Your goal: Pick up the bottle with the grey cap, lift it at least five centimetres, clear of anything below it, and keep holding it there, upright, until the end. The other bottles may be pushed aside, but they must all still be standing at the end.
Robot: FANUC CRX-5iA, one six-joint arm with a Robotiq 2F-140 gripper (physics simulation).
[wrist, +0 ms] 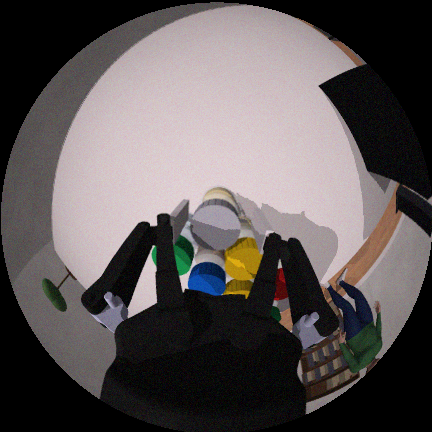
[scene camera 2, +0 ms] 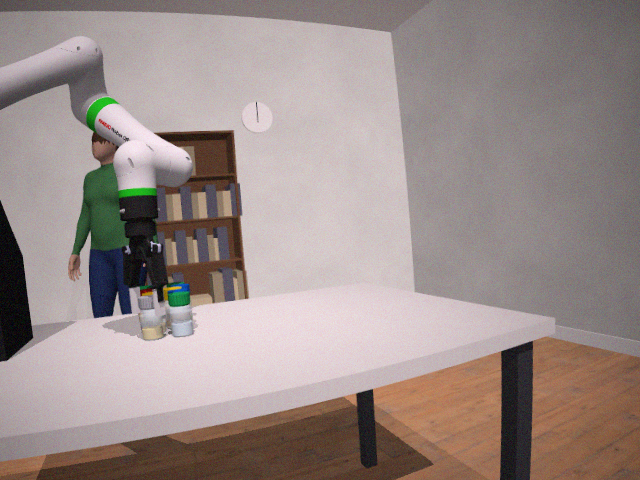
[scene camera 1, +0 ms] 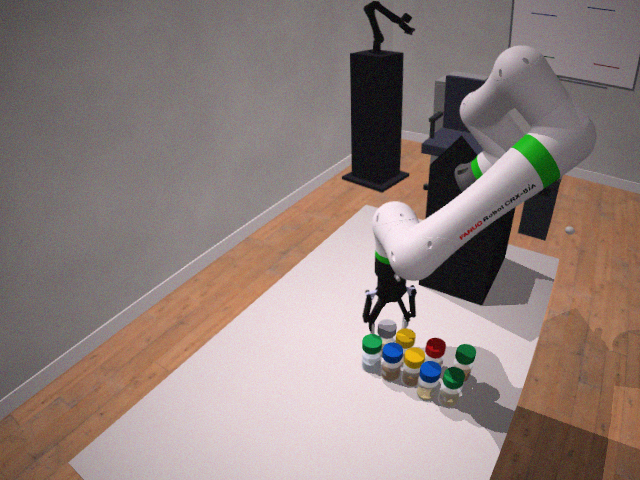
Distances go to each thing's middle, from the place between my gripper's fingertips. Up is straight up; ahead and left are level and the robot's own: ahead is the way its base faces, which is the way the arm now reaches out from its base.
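You'll find the grey-capped bottle point(wrist: 215, 225) 10 mm ahead of my hand and 10 mm below it; going by their middles, it's the nearest to my hand of the things named here. The yellow-capped bottle point(wrist: 241, 260) is 60 mm to the left of my hand and 10 mm below it, while the green-capped bottle point(scene camera 2: 181, 319) sits 80 mm ahead of my hand and, again, 10 mm below. As for the blue-capped bottle point(scene camera 1: 428, 380), that's 180 mm to the left of my hand, 70 mm ahead of it and 10 mm below it.
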